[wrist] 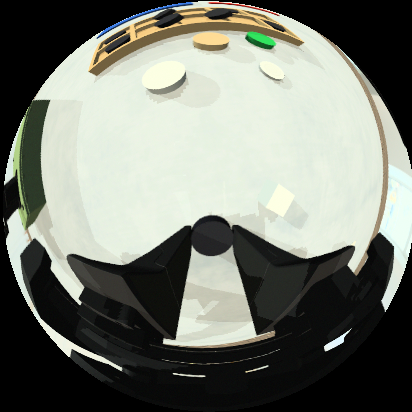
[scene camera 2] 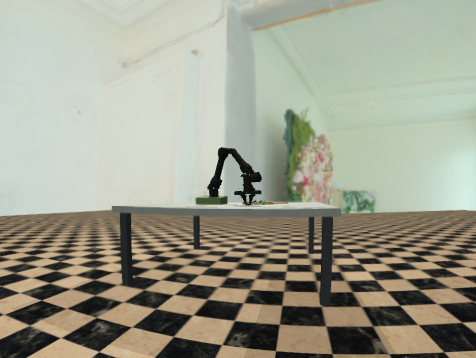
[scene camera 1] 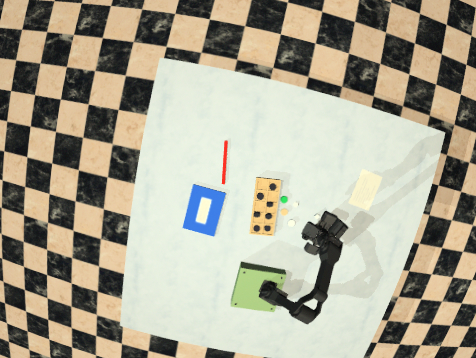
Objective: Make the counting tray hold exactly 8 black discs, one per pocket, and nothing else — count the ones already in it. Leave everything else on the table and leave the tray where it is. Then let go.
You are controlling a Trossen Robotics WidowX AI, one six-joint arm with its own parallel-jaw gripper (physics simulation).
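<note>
The tan counting tray [scene camera 1: 261, 184] [wrist: 145, 40] lies on the table with black discs in several pockets; its top-left pocket in the first scene view is empty. My gripper [scene camera 1: 314, 239] [scene camera 2: 248, 204] [wrist: 211, 230] is low at the table, to the right of the tray in that view, and is shut on a black disc [wrist: 212, 240]. The disc sits between the two fingertips, with one tip against each side. In the first scene view the arm hides this disc. Whether it touches the table is not clear.
Between tray and gripper lie a green disc [scene camera 1: 284, 199] [wrist: 260, 40], a tan disc [scene camera 1: 284, 212] [wrist: 211, 41], a white disc [scene camera 1: 291, 223] [wrist: 164, 76], a small cream disc [scene camera 1: 296, 204] [wrist: 271, 70] and a pale cube [wrist: 280, 200]. A blue frame [scene camera 1: 193, 215], red stick [scene camera 1: 225, 162] and paper [scene camera 1: 365, 190] lie farther out.
</note>
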